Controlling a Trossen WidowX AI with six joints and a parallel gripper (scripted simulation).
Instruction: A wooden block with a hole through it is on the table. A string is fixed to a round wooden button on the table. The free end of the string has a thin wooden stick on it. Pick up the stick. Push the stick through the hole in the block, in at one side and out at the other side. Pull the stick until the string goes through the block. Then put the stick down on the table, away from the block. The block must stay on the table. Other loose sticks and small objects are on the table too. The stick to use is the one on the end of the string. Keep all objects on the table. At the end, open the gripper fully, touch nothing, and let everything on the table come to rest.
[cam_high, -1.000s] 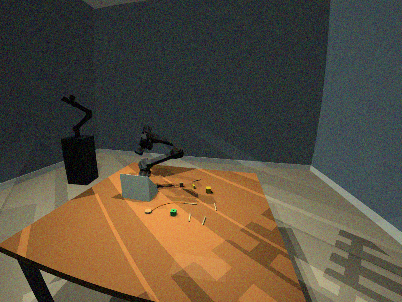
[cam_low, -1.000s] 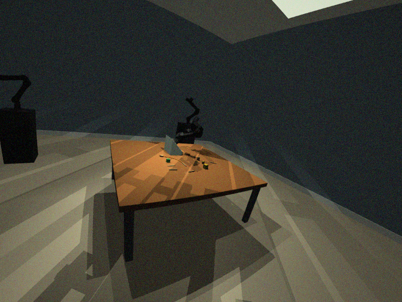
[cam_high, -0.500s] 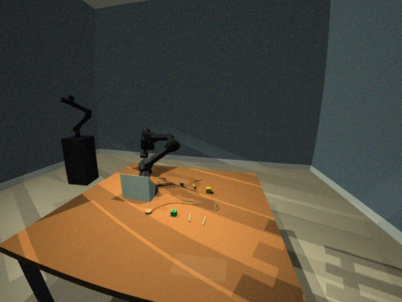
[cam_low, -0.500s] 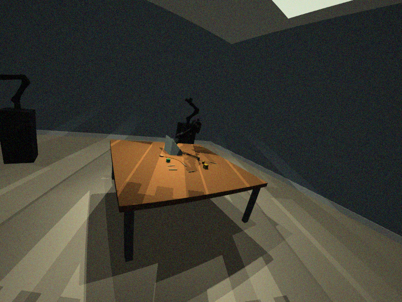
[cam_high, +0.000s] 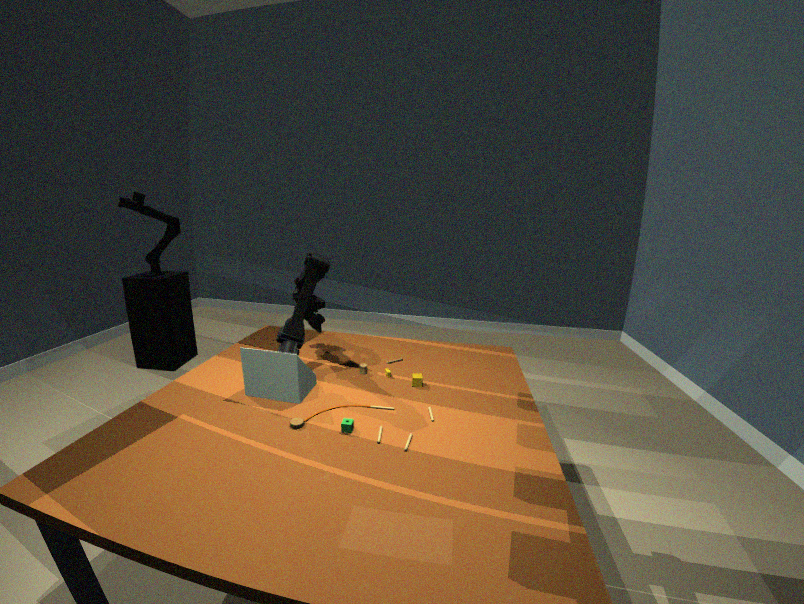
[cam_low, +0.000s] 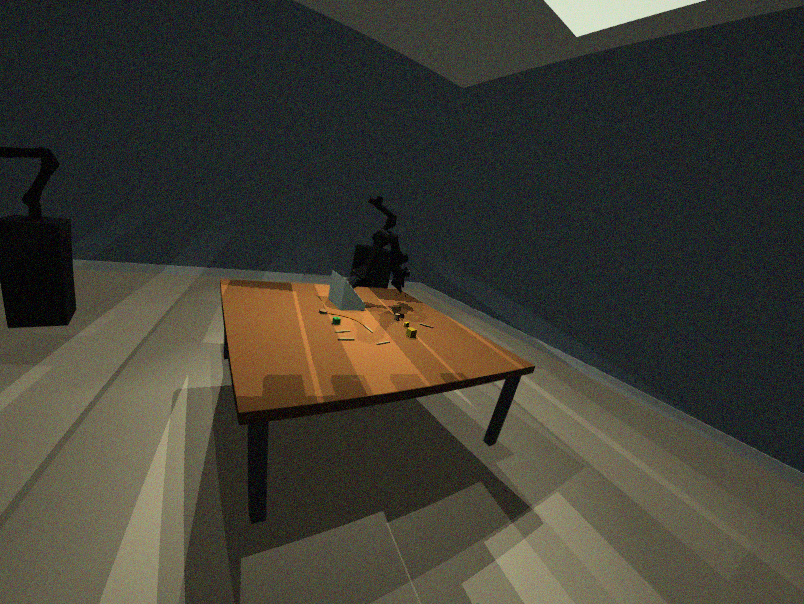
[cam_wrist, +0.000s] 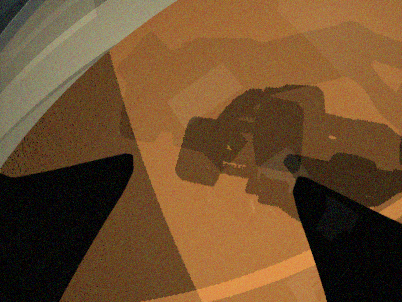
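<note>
The thin pale stick lies 310 mm ahead of my gripper tip, 480 mm to the right of it and 100 mm below it. The rest, counted from my gripper tip: yellow cube 450 mm ahead, 310 mm to the right, 80 mm below; then round wooden button 80 mm ahead, 600 mm to the right, 90 mm below; then green block 230 mm ahead, 610 mm to the right, 90 mm below.
</note>
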